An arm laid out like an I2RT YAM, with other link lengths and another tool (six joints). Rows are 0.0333 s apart.
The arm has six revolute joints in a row. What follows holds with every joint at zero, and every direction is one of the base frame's. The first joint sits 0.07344 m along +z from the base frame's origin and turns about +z. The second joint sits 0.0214 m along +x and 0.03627 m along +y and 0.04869 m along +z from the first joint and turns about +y. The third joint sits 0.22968 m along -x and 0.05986 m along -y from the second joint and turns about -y. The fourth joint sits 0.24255 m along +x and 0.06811 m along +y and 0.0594 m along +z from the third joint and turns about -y. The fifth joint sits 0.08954 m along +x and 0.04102 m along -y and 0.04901 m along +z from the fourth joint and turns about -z. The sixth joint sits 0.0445 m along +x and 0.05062 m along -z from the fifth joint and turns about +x. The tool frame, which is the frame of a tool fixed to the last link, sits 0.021 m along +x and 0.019 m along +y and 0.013 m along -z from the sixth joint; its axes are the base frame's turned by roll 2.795, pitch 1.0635 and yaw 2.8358 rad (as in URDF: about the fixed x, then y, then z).
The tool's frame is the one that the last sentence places.
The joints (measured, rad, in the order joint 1, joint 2, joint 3, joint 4, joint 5, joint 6), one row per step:
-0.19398, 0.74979, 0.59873, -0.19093, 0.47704, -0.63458
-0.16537, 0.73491, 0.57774, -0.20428, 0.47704, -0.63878
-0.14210, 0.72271, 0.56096, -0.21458, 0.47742, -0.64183
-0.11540, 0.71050, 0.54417, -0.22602, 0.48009, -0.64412
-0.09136, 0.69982, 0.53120, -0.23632, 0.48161, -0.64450
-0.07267, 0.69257, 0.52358, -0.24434, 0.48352, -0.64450
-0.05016, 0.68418, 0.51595, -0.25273, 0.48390, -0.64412
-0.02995, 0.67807, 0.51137, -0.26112, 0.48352, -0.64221
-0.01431, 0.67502, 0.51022, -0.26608, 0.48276, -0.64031
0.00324, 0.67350, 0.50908, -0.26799, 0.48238, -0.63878
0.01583, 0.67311, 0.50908, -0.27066, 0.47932, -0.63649
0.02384, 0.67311, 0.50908, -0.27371, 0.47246, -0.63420
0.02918, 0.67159, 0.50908, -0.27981, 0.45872, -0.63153
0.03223, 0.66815, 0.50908, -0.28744, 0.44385, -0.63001
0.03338, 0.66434, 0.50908, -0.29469, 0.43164, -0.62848
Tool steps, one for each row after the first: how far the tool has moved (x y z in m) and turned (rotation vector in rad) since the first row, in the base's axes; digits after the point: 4 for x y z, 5 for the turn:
-0.0019, 0.0071, -0.0067, 0.00038, 0.02167, 0.02989
-0.0035, 0.0127, -0.0119, 0.00022, 0.03817, 0.05378
-0.0053, 0.0189, -0.0172, -0.00046, 0.05550, 0.07875
-0.0068, 0.0244, -0.0213, -0.00016, 0.06827, 0.10154
-0.0079, 0.0286, -0.0237, -0.00038, 0.07670, 0.11847
-0.0090, 0.0336, -0.0260, -0.00018, 0.08409, 0.14052
-0.0099, 0.0381, -0.0276, 0.00133, 0.08986, 0.16045
-0.0102, 0.0417, -0.0280, 0.00269, 0.09187, 0.17616
-0.0101, 0.0455, -0.0284, 0.00336, 0.09260, 0.19354
-0.0101, 0.0485, -0.0287, 0.00591, 0.09359, 0.20819
-0.0100, 0.0507, -0.0291, 0.01019, 0.09525, 0.22176
-0.0103, 0.0528, -0.0297, 0.01767, 0.09806, 0.23887
-0.0109, 0.0544, -0.0302, 0.02483, 0.10108, 0.25509
-0.0116, 0.0554, -0.0305, 0.03104, 0.10341, 0.26693

